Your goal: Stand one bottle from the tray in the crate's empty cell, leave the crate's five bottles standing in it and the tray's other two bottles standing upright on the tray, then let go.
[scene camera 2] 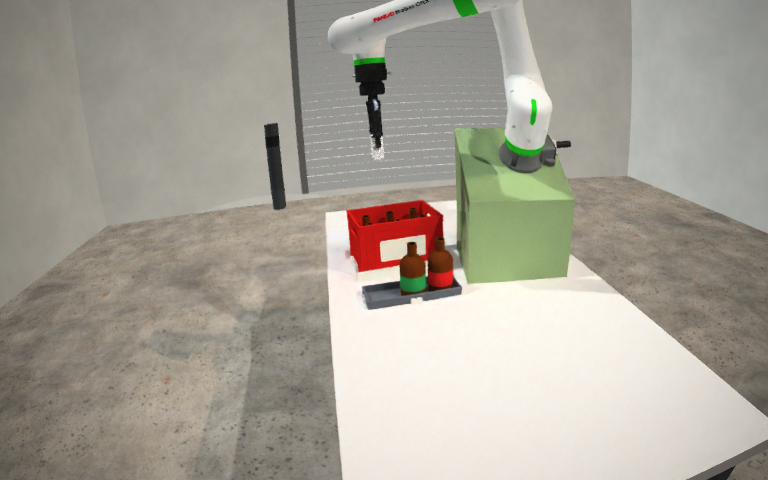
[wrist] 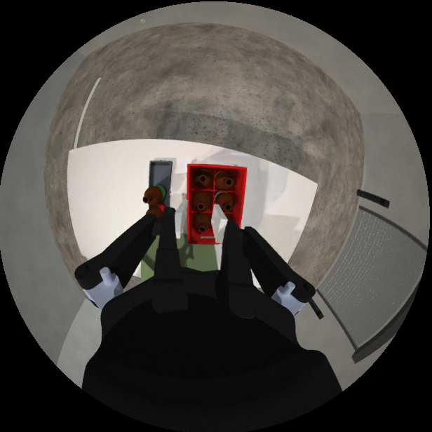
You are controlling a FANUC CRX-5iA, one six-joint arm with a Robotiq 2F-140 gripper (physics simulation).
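Pixels of known places: gripper, fingertip midpoint: (scene camera 2: 378, 157); arm's base, link origin: (scene camera 2: 521, 157).
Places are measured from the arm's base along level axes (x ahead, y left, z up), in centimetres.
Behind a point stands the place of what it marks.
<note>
The red crate (scene camera 2: 368, 249) @[x 50.6, y 2.9, z -25.8 cm] (wrist: 217, 166) stands on the table with brown bottles upright in several cells, their necks showing inside it. In the wrist view its lower right cell is largely hidden by a finger. A green-labelled bottle (scene camera 2: 412, 266) @[x 39.3, y 19.3, z -25.1 cm] (wrist: 155, 194) and a red-labelled bottle (scene camera 2: 440, 261) @[x 31.2, y 17.9, z -25.1 cm] (wrist: 155, 213) stand upright on the dark grey tray (scene camera 2: 382, 296) @[x 47.9, y 16.4, z -35.2 cm] (wrist: 160, 172), whose other end is bare. My gripper (scene camera 2: 377, 148) @[x 45.5, y -2.5, z 1.4 cm] (wrist: 199, 210) is open and empty, pointing down high above the crate, well apart from it and the bottles.
The green pedestal (scene camera 2: 515, 240) @[x 7.4, y 15.0, z -22.1 cm] (wrist: 200, 255) carries the arm's base right of the crate and tray in the scene view. The white table (scene camera 2: 481, 367) @[x 28.6, y 53.8, z -35.7 cm] (wrist: 110, 200) has its left edge close to the crate and tray. A dark upright bar (scene camera 2: 275, 169) appears to the left.
</note>
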